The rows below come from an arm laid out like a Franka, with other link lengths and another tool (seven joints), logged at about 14 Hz.
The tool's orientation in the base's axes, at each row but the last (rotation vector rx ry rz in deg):
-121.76, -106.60, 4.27
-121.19, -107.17, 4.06
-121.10, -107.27, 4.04
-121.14, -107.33, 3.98
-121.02, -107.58, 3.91
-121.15, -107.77, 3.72
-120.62, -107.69, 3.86
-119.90, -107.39, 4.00
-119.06, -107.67, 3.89
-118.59, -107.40, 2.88
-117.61, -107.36, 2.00
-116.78, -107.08, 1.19
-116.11, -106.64, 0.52
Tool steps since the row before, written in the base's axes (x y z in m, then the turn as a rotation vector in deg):
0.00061, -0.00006, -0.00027, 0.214, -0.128, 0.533
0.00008, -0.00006, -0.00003, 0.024, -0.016, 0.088
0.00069, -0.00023, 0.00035, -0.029, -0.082, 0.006
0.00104, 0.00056, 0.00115, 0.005, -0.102, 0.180
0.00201, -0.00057, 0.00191, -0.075, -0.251, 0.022
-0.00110, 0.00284, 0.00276, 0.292, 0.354, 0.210
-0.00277, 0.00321, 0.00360, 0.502, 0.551, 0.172
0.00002, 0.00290, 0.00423, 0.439, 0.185, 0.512
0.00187, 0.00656, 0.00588, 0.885, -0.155, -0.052
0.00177, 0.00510, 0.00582, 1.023, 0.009, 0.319
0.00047, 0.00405, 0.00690, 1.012, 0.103, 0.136
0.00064, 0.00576, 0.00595, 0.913, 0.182, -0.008
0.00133, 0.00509, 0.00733, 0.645, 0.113, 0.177
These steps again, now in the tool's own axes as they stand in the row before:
-0.00001, 0.00066, 0.00010, -0.003, 0.076, -0.584
-0.00005, 0.00009, 0.00000, 0.003, 0.001, -0.093
-0.00007, 0.00059, -0.00055, -0.083, -0.022, -0.015
0.00089, 0.00064, -0.00123, -0.068, -0.033, -0.193
0.00005, 0.00148, -0.00241, -0.252, -0.055, -0.053
0.00309, -0.00203, -0.00180, 0.421, 0.195, -0.198
0.00338, -0.00389, -0.00209, 0.635, 0.390, -0.174
0.00359, -0.00137, -0.00339, 0.331, 0.265, -0.556
0.00773, -0.00030, -0.00461, -0.050, 0.873, -0.213
0.00636, -0.00025, -0.00475, 0.202, 0.892, -0.559
0.00550, -0.00169, -0.00558, 0.251, 0.927, -0.362
0.00704, -0.00134, -0.00420, 0.282, 0.869, -0.181
0.00690, -0.00104, -0.00572, 0.230, 0.562, -0.301

